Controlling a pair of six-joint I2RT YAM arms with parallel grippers.
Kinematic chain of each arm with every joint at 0, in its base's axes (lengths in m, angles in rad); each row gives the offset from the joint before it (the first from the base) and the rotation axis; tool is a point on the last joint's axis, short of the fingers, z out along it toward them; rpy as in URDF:
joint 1: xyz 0 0 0.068 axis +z
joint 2: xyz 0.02 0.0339 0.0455 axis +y
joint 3: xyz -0.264 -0.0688 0 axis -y
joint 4: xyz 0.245 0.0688 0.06 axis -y
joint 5: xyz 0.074 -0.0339 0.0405 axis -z
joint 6: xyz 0.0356 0 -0.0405 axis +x
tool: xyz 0 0 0 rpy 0 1.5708 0
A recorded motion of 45 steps. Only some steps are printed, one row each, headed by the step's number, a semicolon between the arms.
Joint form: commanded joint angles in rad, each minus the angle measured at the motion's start. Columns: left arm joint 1, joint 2, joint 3, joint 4, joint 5, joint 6; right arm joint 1, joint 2, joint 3, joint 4, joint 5, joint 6.
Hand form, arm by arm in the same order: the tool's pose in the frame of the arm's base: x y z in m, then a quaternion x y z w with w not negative. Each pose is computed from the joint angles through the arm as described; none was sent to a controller.
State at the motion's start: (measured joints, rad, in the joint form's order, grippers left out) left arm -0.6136 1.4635 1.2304 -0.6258 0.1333 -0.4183; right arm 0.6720 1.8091 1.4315 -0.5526 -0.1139 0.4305
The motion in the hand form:
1: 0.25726 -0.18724 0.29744 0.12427 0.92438 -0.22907 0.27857; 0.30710 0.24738 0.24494 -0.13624 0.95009 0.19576 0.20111
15: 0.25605 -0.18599 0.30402 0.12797 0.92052 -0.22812 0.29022; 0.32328 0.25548 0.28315 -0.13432 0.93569 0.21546 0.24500
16: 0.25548 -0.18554 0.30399 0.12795 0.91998 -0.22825 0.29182; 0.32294 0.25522 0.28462 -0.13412 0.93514 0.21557 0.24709
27: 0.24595 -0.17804 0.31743 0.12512 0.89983 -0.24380 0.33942; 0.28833 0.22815 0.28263 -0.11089 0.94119 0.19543 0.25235
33: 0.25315 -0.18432 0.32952 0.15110 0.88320 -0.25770 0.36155; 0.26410 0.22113 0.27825 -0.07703 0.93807 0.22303 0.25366
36: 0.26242 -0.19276 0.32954 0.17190 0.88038 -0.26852 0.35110; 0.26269 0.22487 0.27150 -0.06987 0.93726 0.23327 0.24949
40: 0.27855 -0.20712 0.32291 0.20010 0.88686 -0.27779 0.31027; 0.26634 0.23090 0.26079 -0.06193 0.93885 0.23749 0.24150
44: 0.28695 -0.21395 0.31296 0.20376 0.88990 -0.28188 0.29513; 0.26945 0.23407 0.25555 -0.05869 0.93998 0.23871 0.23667
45: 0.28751 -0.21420 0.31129 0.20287 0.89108 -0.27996 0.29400; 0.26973 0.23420 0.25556 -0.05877 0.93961 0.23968 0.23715
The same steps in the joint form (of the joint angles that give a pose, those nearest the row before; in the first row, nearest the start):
1: 0.0000 0.0060 0.0105 0.0107 0.0062 0.0188; -0.0058 0.0161 0.0296 -0.0992 -0.0188 -0.0113
15: 0.0000 -0.0063 0.0200 0.0089 -0.0029 0.0298; -0.0141 0.0429 0.1912 -0.1346 -0.0126 -0.0148
16: 0.0000 -0.0101 0.0157 0.0125 -0.0041 0.0302; -0.0139 0.0399 0.1922 -0.1347 -0.0106 -0.0148
27: 0.0001 -0.0862 -0.0279 0.0867 -0.0214 0.0300; -0.0092 -0.1263 -0.0119 -0.1084 0.0454 0.0207
33: 0.0000 -0.0623 0.0205 0.1180 0.0058 0.0753; 0.0176 -0.2260 -0.1460 -0.0346 0.0418 0.1210
36: 0.0000 -0.0117 0.0664 0.1125 0.0502 0.1013; 0.0276 -0.2212 -0.1701 0.0015 0.0328 0.1496
40: 0.0000 0.0899 0.1568 0.0513 0.1209 0.1360; 0.0334 -0.1895 -0.1782 0.0345 0.0264 0.1745
44: 0.0000 0.1366 0.1716 0.0582 0.1424 0.1369; 0.0341 -0.1685 -0.1752 0.0465 0.0217 0.1835
45: 0.0000 0.1398 0.1696 0.0592 0.1392 0.1365; 0.0337 -0.1679 -0.1751 0.0491 0.0205 0.1835

